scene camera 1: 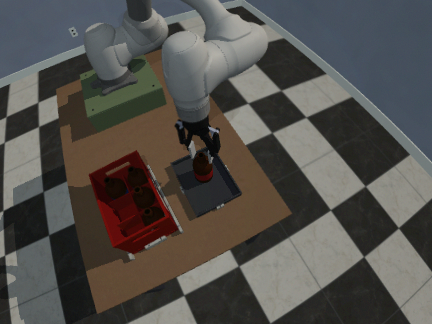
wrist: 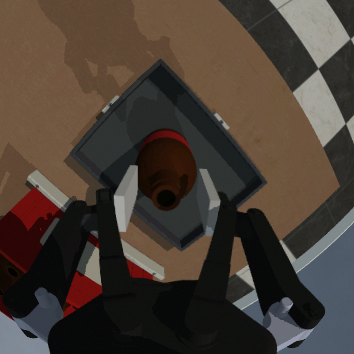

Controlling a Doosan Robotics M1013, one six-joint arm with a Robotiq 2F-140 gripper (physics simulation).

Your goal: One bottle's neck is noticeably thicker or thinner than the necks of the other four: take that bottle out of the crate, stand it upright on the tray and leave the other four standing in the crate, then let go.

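Pixels of known places: gripper, fingertip midpoint: (scene camera 1: pixel 202 157) (wrist: pixel 167 180); arm's base, link origin: (scene camera 1: pixel 117 79).
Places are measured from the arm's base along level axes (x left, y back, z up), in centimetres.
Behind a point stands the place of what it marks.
Note:
A brown bottle with a red band (scene camera 1: pixel 203 169) {x 15.7, y -67.0, z 0.2 cm} (wrist: pixel 166 162) {x 18.1, y -62.6, z 1.3 cm} stands upright on the dark grey tray (scene camera 1: pixel 199 214) {x 7.5, y -78.5, z -8.3 cm} (wrist: pixel 215 120) {x 25.3, y -65.3, z -8.3 cm}, towards the tray's back side in the scene view. My gripper (scene camera 1: pixel 202 150) {x 17.1, y -63.7, z 2.5 cm} (wrist: pixel 167 180) {x 17.1, y -63.7, z 2.5 cm} is open, with one finger on each side of this bottle's neck and a visible gap to the neck on both sides. Four other brown bottles (scene camera 1: pixel 115 187) {x -15.1, y -59.1, z 1.7 cm} (scene camera 1: pixel 136 175) {x -6.6, y -58.8, z 2.4 cm} (scene camera 1: pixel 144 197) {x -6.9, y -67.6, z 1.7 cm} (scene camera 1: pixel 152 216) {x -6.6, y -75.4, z 2.7 cm} stand in the red crate (scene camera 1: pixel 169 227) {x -3.7, y -79.3, z -3.2 cm} (wrist: pixel 25 212) {x -2.7, y -54.1, z -1.7 cm}. Their necks are too dark and small to compare closely.
The crate stands left of the tray in the scene view, with a strip of brown table (scene camera 1: pixel 90 280) {x -38.3, y -81.9, z -10.9 cm} (wrist: pixel 200 45) {x 31.6, y -55.8, z -10.8 cm} between them. The green base block (scene camera 1: pixel 125 100) {x 0.0, y -18.1, z 0.4 cm} of the arm is at the back left. The tray's low walls surround the standing bottle.

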